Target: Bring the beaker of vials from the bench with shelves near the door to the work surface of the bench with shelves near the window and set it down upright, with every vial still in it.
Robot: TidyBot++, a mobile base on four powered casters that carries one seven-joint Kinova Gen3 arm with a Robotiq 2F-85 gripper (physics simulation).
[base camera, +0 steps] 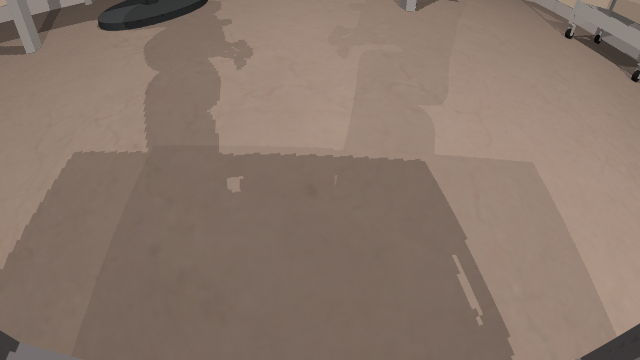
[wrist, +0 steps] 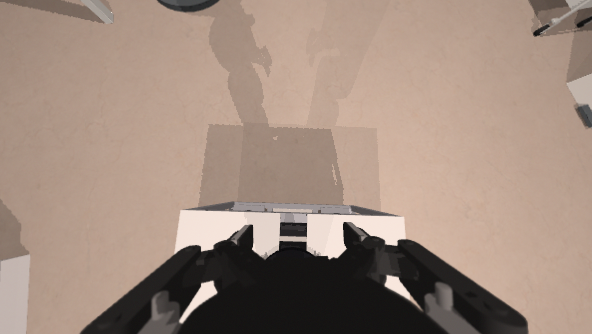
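Observation:
My gripper (wrist: 298, 233) is open, with its two black fingers wide apart and no object between them. It hangs above the white top of my own base (wrist: 215, 225) in the wrist view. The beaker of vials does not show in either view. Neither bench's work surface can be made out; I cannot tell which furniture the legs at the edges of the views belong to.
A round dark foot (base camera: 150, 14) (wrist: 187, 4) stands ahead to the left, near a pale leg (base camera: 24, 27) (wrist: 99, 10). A wheeled cart (base camera: 607, 24) stands ahead to the right. White furniture corners show at the left (wrist: 14, 285) and right (wrist: 582, 90) of the wrist view.

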